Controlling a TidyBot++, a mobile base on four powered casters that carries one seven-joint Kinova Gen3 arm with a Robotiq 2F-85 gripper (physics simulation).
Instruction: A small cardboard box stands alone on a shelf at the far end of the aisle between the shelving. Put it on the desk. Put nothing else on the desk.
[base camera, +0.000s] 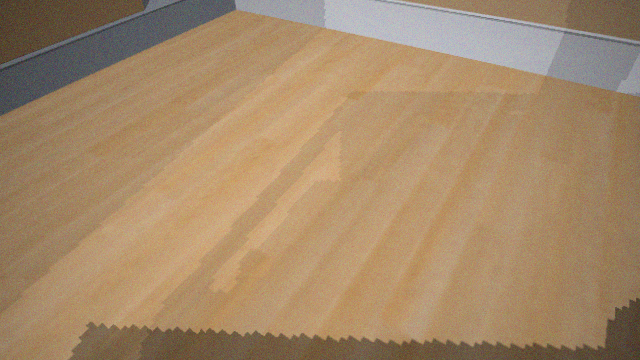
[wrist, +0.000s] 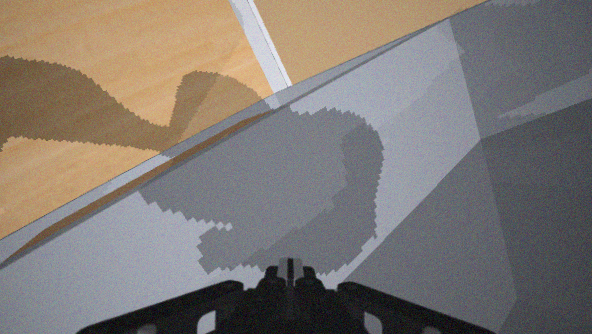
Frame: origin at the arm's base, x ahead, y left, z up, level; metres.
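Seen in the pictures: gripper, fingertip midpoint: (wrist: 290, 274).
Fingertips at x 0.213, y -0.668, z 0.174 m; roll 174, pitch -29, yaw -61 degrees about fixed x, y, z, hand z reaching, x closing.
A point is followed by its place in that frame.
My gripper (wrist: 290, 274) {x 0.213, y -0.668, z 0.174 m} is shut, its two fingertips together at the bottom middle of the wrist view, with nothing seen between them. It is over a grey shelf board (wrist: 75, 295) {x 0.154, y -0.572, z 0.137 m}, whose edge runs slantwise across the view. The arm's shadow falls on the board. The small cardboard box does not show in either view; whether it is hidden below the gripper's body I cannot tell. The desk does not show either.
The wooden floor (base camera: 320, 210) {x 0.408, y 0.039, z -0.397 m} (wrist: 70, 30) {x 0.392, y -0.320, z -0.397 m} lies beyond the shelf edge. A white skirting (base camera: 425, 32) {x 0.904, y -0.163, z -0.360 m} (wrist: 265, 50) {x 0.610, y -0.674, z -0.334 m} runs along the tan wall (wrist: 360, 30) {x 0.586, y -0.741, z -0.034 m}. A dark grey skirting (base camera: 100, 62) {x 0.817, y 0.551, z -0.382 m} runs along the left. Shadows cross the floor in the base view.
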